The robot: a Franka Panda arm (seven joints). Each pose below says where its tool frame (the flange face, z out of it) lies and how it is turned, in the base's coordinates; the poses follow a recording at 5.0 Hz.
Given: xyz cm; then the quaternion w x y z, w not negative.
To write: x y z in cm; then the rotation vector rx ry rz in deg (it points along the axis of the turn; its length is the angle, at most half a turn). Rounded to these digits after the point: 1 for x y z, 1 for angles.
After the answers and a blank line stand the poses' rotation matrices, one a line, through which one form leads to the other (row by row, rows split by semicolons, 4 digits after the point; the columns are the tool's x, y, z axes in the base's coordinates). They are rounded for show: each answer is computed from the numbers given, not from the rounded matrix.
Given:
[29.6 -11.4 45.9 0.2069 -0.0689 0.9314 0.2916]
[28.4 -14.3 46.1 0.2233 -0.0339 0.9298 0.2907]
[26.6 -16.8 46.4 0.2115 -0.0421 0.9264 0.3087]
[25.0 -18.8 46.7 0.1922 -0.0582 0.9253 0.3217]
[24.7 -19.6 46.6 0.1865 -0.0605 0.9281 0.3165]
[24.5 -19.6 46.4 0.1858 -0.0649 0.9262 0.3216]
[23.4 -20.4 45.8 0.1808 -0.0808 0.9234 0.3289]
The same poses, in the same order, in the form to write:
[29.6 -11.4 45.9 -11.0 148.6 46.5]
[28.4 -14.3 46.1 -5.4 147.1 46.0]
[26.6 -16.8 46.4 -6.7 147.5 49.1]
[25.0 -18.8 46.7 -9.4 148.8 51.7]
[24.7 -19.6 46.6 -9.8 149.7 51.1]
[24.5 -19.6 46.4 -10.5 149.5 51.9]
[23.4 -20.4 45.8 -13.1 149.4 53.2]

-0.9049 -0.2490 0.3452; -0.0077 0.8205 0.5717; -0.4256 0.5146 -0.7443
-0.8980 -0.1929 0.3955; 0.0668 0.8287 0.5557; -0.4349 0.5254 -0.7313
-0.9070 -0.2086 0.3659; 0.0526 0.8059 0.5898; -0.4179 0.5541 -0.7199
-0.9193 -0.2314 0.3182; 0.0160 0.7862 0.6177; -0.3931 0.5730 -0.7191
-0.9231 -0.2304 0.3079; 0.0058 0.7923 0.6101; -0.3845 0.5649 -0.7301
-0.9225 -0.2397 0.3024; -0.0007 0.7847 0.6198; -0.3859 0.5716 -0.7241
-0.9216 -0.2681 0.2807; -0.0303 0.7706 0.6366; -0.3870 0.5782 -0.7183

